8 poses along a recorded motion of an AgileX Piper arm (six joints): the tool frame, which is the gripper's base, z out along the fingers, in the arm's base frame.
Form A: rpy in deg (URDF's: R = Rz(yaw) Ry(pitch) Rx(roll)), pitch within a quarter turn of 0, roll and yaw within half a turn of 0; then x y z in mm.
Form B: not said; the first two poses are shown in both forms.
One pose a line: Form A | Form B
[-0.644 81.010 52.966 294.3 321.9 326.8] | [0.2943 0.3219 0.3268 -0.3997 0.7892 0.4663 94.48]
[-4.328 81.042 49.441 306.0 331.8 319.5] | [0.3060 0.3318 0.3195 -0.4057 0.7877 0.4635 94.35]
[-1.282 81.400 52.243 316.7 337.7 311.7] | [0.3167 0.3377 0.3117 -0.4006 0.7908 0.4627 94.71]
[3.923 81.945 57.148 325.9 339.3 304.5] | [0.3259 0.3393 0.3045 -0.3933 0.7952 0.4615 95.34]
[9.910 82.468 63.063 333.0 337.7 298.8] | [0.3330 0.3377 0.2988 -0.3873 0.7981 0.4615 96.12]
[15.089 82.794 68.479 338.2 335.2 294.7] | [0.3382 0.3352 0.2947 -0.3842 0.7985 0.4634 96.85]
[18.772 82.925 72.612 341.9 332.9 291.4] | [0.3419 0.3329 0.2914 -0.3837 0.7968 0.4667 97.44]
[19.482 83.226 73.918 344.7 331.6 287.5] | [0.3447 0.3316 0.2875 -0.3876 0.7940 0.4682 97.95]
